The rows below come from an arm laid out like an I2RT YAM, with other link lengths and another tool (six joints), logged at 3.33 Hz.
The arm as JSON. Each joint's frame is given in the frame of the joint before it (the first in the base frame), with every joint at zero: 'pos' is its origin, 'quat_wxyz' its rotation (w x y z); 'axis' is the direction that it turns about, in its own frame. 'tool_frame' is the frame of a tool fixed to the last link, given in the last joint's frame.
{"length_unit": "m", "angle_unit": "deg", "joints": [
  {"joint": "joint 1", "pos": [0.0, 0.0, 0.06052], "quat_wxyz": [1.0, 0.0, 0.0, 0.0], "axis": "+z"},
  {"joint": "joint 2", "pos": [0.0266, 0.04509, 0.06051], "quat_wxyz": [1.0, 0.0, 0.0, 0.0], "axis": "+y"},
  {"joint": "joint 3", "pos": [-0.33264, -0.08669, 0.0], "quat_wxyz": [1.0, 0.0, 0.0, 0.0], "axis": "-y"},
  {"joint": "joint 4", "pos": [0.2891, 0.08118, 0.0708], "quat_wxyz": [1.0, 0.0, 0.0, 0.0], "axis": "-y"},
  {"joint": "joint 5", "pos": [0.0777, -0.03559, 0.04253], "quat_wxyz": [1.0, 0.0, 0.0, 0.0], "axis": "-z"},
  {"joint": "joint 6", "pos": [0.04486, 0.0, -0.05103], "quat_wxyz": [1.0, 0.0, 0.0, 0.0], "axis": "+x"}
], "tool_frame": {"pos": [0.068, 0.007, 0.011], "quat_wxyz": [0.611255, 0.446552, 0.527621, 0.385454]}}
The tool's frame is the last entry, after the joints.
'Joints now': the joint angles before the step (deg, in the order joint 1, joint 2, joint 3, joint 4, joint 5, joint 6). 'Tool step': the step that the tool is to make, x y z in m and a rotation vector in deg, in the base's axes. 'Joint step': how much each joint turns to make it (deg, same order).
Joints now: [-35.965 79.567 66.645 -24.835 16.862 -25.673]
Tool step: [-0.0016 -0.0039 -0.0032 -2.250 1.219 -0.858]
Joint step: [0.004 0.034 -1.054 1.908 2.225 -1.570]
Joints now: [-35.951 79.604 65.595 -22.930 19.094 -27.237]
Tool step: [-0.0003 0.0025 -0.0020 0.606 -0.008 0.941]
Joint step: [-0.035 -0.260 -0.387 -0.157 -1.077 -0.204]
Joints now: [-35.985 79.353 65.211 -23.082 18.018 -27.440]
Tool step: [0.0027 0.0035 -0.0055 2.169 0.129 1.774]
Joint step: [-0.050 0.413 0.090 -1.118 -2.470 0.211]
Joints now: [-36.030 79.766 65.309 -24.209 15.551 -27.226]
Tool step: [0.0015 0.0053 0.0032 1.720 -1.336 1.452]
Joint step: [0.068 -0.402 0.426 -0.970 -2.442 0.859]
